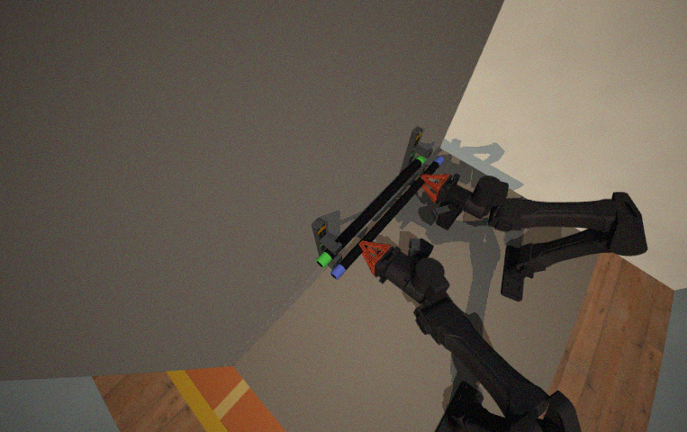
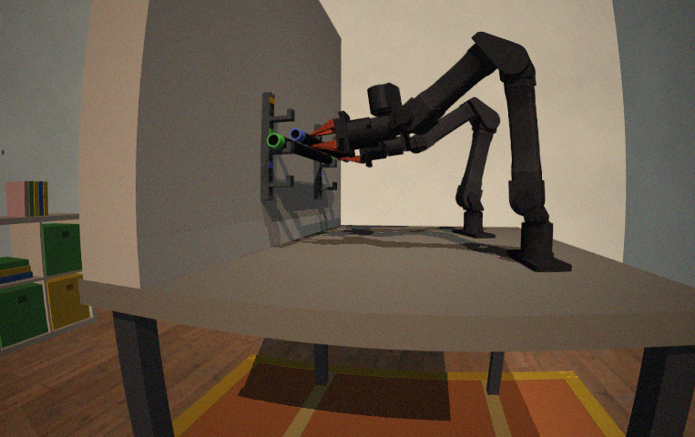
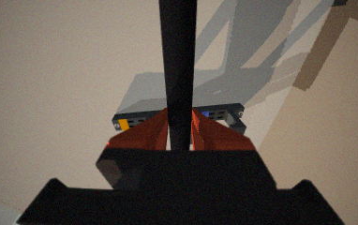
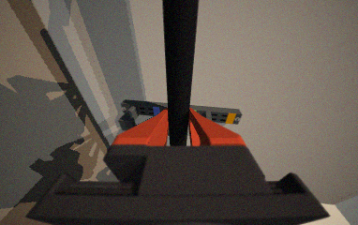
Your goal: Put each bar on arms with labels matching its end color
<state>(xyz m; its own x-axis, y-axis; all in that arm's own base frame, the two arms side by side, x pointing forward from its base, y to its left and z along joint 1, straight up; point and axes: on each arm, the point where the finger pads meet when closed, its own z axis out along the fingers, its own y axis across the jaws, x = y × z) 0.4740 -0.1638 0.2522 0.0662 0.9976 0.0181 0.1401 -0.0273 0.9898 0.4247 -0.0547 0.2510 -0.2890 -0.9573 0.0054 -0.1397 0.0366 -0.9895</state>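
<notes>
The green-ended bar is 140 mm to the right of my left hand, 40 mm ahead of it and 10 mm below it. From my left hand the other things lie so: blue-ended bar 150 mm to the right, 10 mm behind; grey wall panel 170 mm above, 150 mm to the right, 140 mm ahead.
Now: right hand 140 mm to the right of the blue-ended bar and 20 mm short of it. From my right hand the other things lie so: green-ended bar: 150 mm to the left, 70 mm ahead, 10 mm below; grey wall panel: 180 mm ahead, 170 mm above, 150 mm to the left.
</notes>
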